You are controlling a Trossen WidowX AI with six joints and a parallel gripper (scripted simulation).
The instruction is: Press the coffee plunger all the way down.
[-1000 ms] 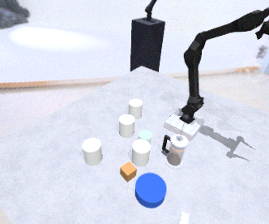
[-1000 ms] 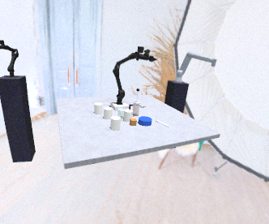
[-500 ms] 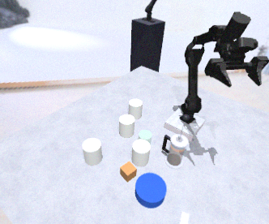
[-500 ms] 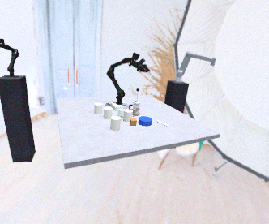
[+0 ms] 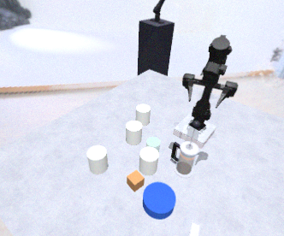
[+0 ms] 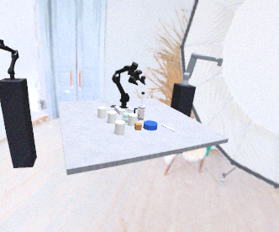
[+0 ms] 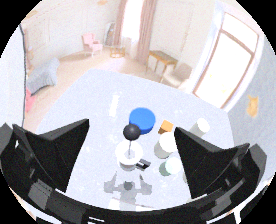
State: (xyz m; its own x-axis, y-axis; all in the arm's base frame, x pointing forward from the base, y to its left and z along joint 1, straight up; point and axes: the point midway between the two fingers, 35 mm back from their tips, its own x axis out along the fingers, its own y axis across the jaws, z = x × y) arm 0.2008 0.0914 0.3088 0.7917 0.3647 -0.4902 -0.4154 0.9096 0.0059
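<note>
The coffee press is 20 cm below my gripper tip, 3 cm ahead of it and 1 cm to the right of it. The rest, counted from my gripper tip: blue round disc 31 cm below, 22 cm ahead, 4 cm to the left; then pale green disc 29 cm below, 15 cm to the right, 7 cm ahead; then small white stick 33 cm below, 25 cm ahead, 21 cm to the left.
</note>
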